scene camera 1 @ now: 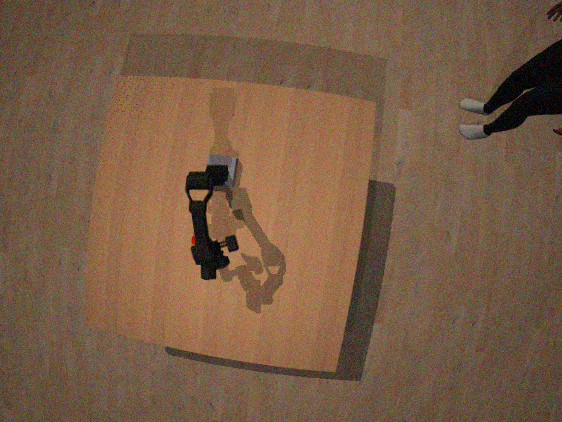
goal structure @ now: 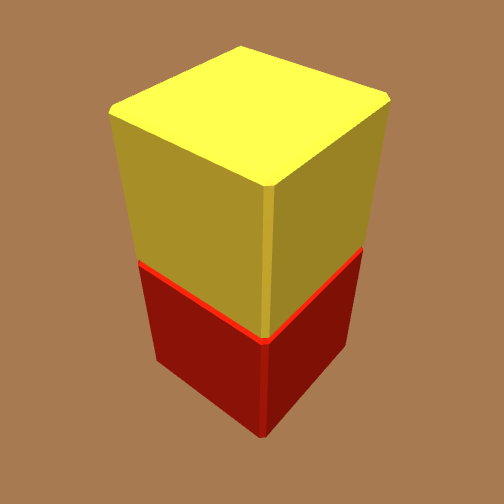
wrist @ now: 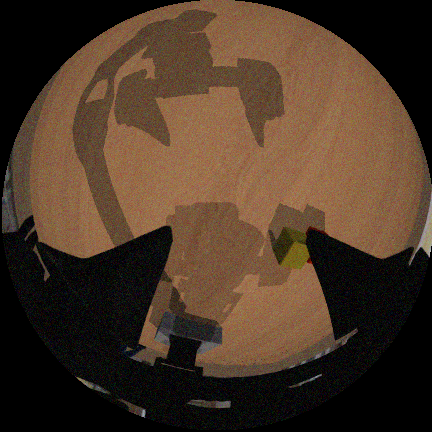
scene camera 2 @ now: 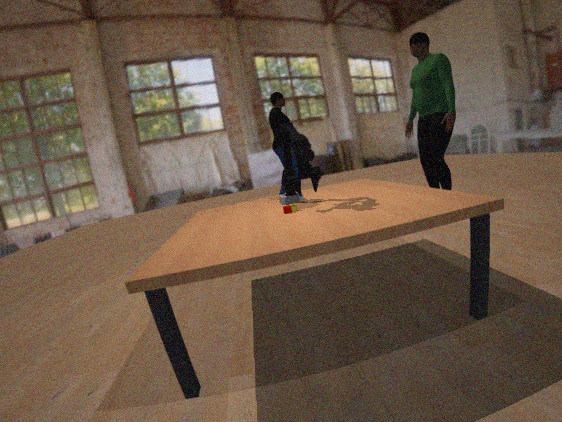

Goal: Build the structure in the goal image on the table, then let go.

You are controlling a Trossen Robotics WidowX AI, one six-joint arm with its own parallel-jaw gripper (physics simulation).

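Frame: origin at the arm's base, x right, y back, z down, level; millimetres.
Where they show: gripper, fingertip midpoint: (wrist: 243, 235) (scene camera 2: 308, 193); arm's base, origin of the base link: (scene camera 1: 220, 174) (wrist: 184, 341) (scene camera 2: 291, 194).
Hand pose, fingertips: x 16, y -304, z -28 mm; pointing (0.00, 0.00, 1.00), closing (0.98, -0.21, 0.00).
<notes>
Each offset is from my fingertips to the centre of the thing. Level surfaces: height alone.
A yellow block @[dx +77, dy +32, dz +54 mm] (scene camera 2: 294, 208) (wrist: 295, 252) sits on the table, close beside a red block @[dx +112, dy +23, dz +54 mm] (scene camera 1: 193, 240) (scene camera 2: 287, 209) (wrist: 317, 231). In the wrist view the right finger covers most of the red block, and the yellow one shows just left of that finger. In scene camera 1 the arm hides the yellow block and part of the red one. My gripper (scene camera 2: 316, 189) (wrist: 243, 235) is open and empty, above the table. In the wrist view both blocks lie toward its right finger.
The arm's grey base plate (scene camera 1: 232, 162) (scene camera 2: 291, 199) (wrist: 212, 336) stands on the wooden table @[dz +71 mm] (scene camera 1: 310, 200) (scene camera 2: 240, 235). The arm's shadow falls across the table top. A person in green (scene camera 2: 433, 85) and a person in black (scene camera 2: 278, 120) stand beyond the table.
</notes>
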